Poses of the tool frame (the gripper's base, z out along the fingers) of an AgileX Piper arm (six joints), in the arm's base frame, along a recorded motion.
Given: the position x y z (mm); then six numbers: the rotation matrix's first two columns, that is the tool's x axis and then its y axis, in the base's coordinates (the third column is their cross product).
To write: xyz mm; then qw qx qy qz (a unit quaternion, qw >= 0). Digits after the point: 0 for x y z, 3 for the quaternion.
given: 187, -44, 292, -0.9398, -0.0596, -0.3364, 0.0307, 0.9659, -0.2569
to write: 187, -44, 292, 0.173, -0.007, 0.976, -0.130
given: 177, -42, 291, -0.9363, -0.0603, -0.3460, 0.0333, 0.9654, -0.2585
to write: 177, -42, 291, 0.178, -0.007, 0.975, -0.131
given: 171, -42, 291, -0.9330, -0.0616, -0.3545, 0.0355, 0.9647, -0.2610
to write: 171, -42, 291, 0.183, -0.007, 0.974, -0.133
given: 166, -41, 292, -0.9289, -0.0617, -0.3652, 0.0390, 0.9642, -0.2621
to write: 166, -41, 292, 0.188, -0.006, 0.973, -0.134
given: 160, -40, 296, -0.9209, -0.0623, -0.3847, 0.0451, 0.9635, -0.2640
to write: 160, -40, 296, 0.199, -0.004, 0.971, -0.135
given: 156, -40, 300, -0.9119, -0.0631, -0.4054, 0.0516, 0.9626, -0.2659
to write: 156, -40, 300, 0.210, -0.003, 0.968, -0.137
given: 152, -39, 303, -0.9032, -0.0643, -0.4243, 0.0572, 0.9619, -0.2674
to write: 152, -39, 303, 0.220, -0.002, 0.966, -0.138
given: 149, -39, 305, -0.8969, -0.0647, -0.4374, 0.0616, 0.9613, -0.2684
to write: 149, -39, 305, 0.227, -0.001, 0.964, -0.139
